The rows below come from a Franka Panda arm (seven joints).
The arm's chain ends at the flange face. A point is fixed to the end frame.
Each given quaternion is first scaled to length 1.
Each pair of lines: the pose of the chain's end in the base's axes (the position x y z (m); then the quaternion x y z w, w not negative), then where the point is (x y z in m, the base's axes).
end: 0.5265 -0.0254 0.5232 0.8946 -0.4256 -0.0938 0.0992
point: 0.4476 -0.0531 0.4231
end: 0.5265 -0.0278 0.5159 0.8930 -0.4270 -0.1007 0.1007
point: 0.4461 -0.0548 0.4168
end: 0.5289 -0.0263 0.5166 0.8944 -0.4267 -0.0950 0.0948
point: 0.4501 -0.0529 0.4161
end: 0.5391 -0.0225 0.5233 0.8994 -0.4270 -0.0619 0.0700
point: 0.4688 -0.0477 0.4163
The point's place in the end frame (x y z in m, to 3 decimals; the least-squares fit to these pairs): -0.019 0.050 0.119
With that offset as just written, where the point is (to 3 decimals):
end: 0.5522 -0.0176 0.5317 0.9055 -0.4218 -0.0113 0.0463
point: 0.495 -0.044 0.418
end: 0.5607 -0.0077 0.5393 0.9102 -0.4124 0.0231 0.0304
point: 0.513 -0.035 0.421
